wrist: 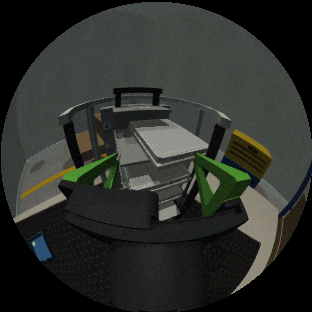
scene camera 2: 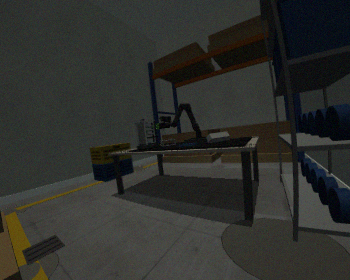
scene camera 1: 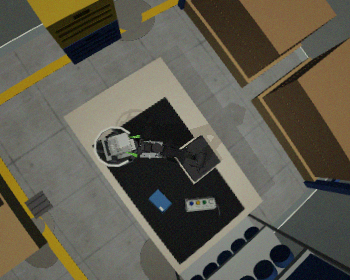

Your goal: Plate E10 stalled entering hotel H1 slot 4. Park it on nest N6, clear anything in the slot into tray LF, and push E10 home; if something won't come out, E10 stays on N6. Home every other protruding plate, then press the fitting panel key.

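Frame: origin at the arm's base, x up, y ahead, z left, level; metres.
Where they show: gripper, between the fingertips: (wrist: pixel 156 156) (scene camera 2: pixel 151 126) (scene camera 1: pixel 127 144); arm's base, origin of its link: (scene camera 2: pixel 199 138).
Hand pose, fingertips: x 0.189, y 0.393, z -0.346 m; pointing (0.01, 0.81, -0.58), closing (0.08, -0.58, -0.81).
Note:
Each offset is from my fingertips to the top centre of the thing. Level surfaces: height alone.
The hotel @(dz -0.018, dx +0.082, dy +0.063 m) (scene camera 1: pixel 119 142) (scene camera 2: pixel 142 133) (wrist: pixel 135 117) stands inside a pale ring-shaped guard, with a slot number 4 by its top level. The light plate E10 @(dz -0.039, dx +0.016, dy +0.034 m) (wrist: pixel 172 140) sticks out of the top level toward the fingers and looks skewed; its label is not readable. Another plate @(dz -0.014, dx -0.024, dy +0.039 m) (wrist: pixel 162 174) shows below it; how far it protrudes is unclear. My gripper (scene camera 1: pixel 134 145) (scene camera 2: pixel 158 126) (wrist: pixel 156 156) is open and empty, with its green fingers in front of the hotel, either side of E10's front part. Nest N6 cannot be identified. The panel @(dz +0.643, dx -0.143, dy -0.249 m) (scene camera 1: pixel 200 204) (scene camera 2: pixel 218 136) has coloured keys.
A small blue tray @(dz +0.468, dx -0.209, dy +0.001 m) (scene camera 1: pixel 160 200) (wrist: pixel 41 247) lies on the black mat @(dx -0.226 m) (scene camera 1: pixel 182 235); its label is unreadable. The guard's upright posts (wrist: pixel 73 145) (wrist: pixel 214 145) stand left and right of the hotel. The arm's dark base plate (scene camera 1: pixel 207 162) is near the table's far edge.

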